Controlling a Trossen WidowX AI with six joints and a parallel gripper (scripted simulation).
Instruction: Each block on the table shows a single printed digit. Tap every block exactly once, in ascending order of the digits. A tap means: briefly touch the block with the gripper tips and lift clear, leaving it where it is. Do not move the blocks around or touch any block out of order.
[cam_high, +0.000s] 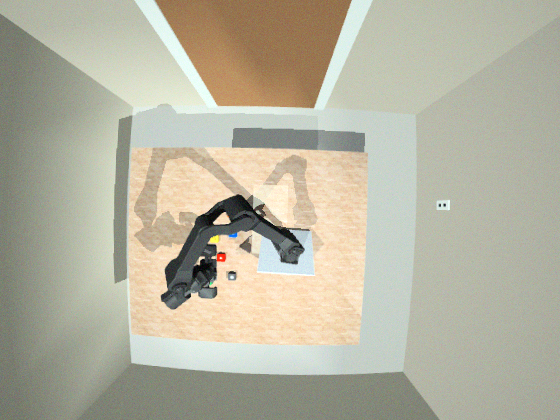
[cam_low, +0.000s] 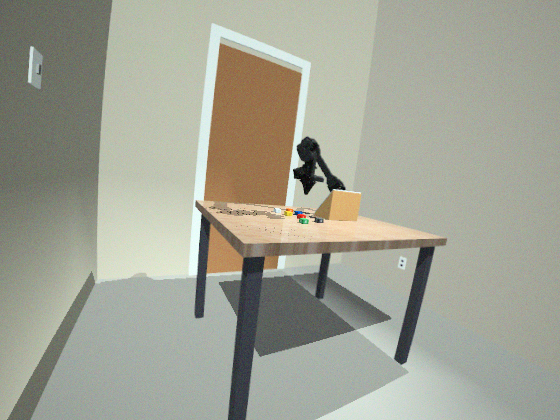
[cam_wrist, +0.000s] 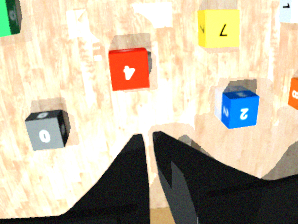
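Now: the red block 1 cm ahead of my gripper tip and 11 cm below it. From my gripper tip the other things lie so: blue block 3 cm behind, 11 cm to the right, 11 cm below; then yellow block 5 cm ahead, 8 cm to the right, 11 cm below; then black block 5 cm behind, 8 cm to the left, 11 cm below.
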